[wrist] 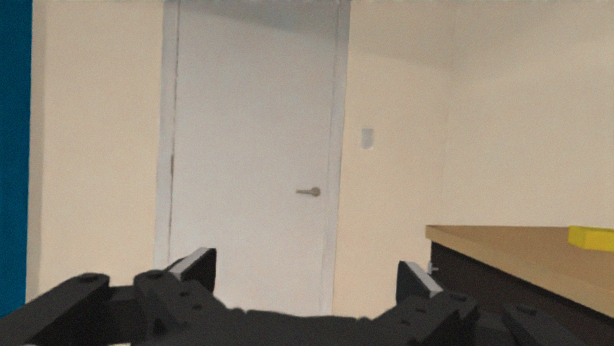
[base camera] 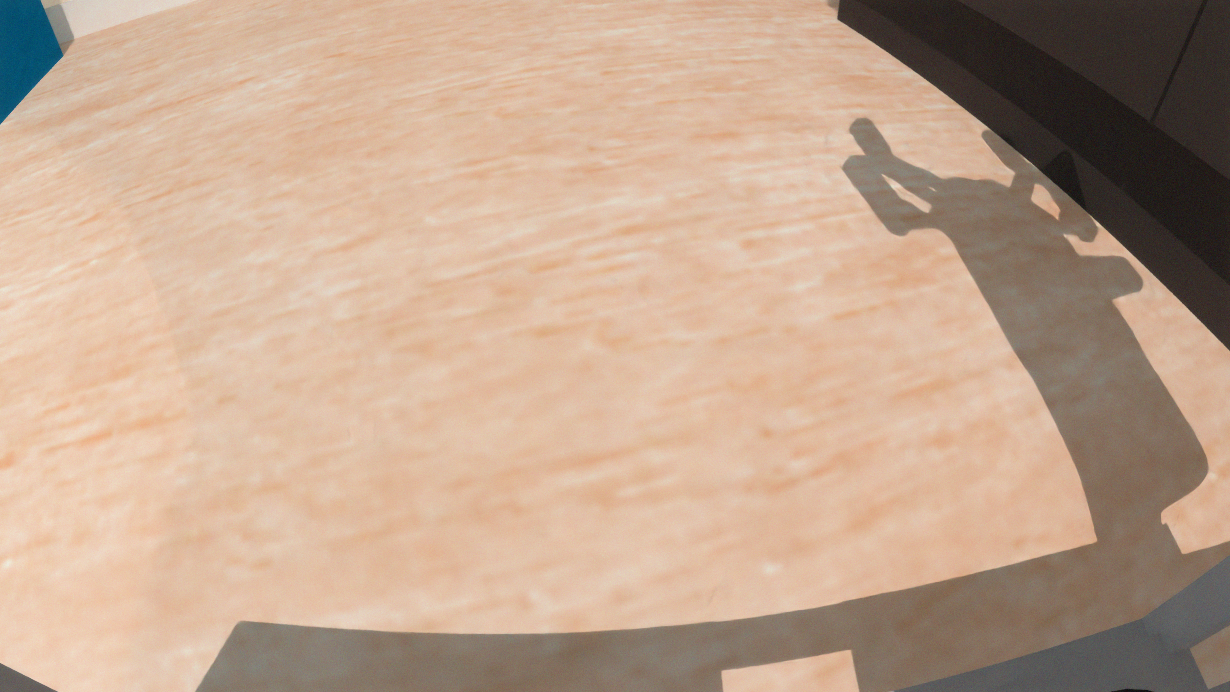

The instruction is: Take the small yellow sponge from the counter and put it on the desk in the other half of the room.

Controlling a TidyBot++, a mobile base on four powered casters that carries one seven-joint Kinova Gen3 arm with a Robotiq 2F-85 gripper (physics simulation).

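Places are measured from the arm's base along level axes (x ahead, y left, z up), in metres.
Pixels of known places: gripper, fingertip midpoint: (wrist: 305, 274).
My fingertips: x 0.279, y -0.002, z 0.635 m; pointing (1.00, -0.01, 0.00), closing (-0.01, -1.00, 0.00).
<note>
Ahead of a thing's pixels: the offset from my fingertips to its top centre. "pt": to the spot under its first point. Level surfaces: height alone.
A yellow sponge @(0.720 m right, 0.666 m ahead, 0.076 m down) (wrist: 592, 238) lies on the wooden counter top @(0.121 m down) (wrist: 500, 237) at the right edge of the wrist view, and part of it is cut off by the frame. My gripper (wrist: 305, 274) is open and empty, its two fingers wide apart. It is well to the left of the sponge in the wrist view. The desk cannot be made out in these views. The sponge does not show in the base camera view.
A dark cabinet front (base camera: 1126, 94) (wrist: 465, 275) stands at the right. A grey door (wrist: 255, 125) with a handle @(pt 0.009 m left, 1.483 m ahead, 0.104 m down) (wrist: 309, 191) is in the wall ahead. A blue surface (base camera: 24, 51) (wrist: 14, 150) stands at the left. The arm's shadow (base camera: 1075, 361) falls on the floor @(1.031 m down) (base camera: 516, 344).
</note>
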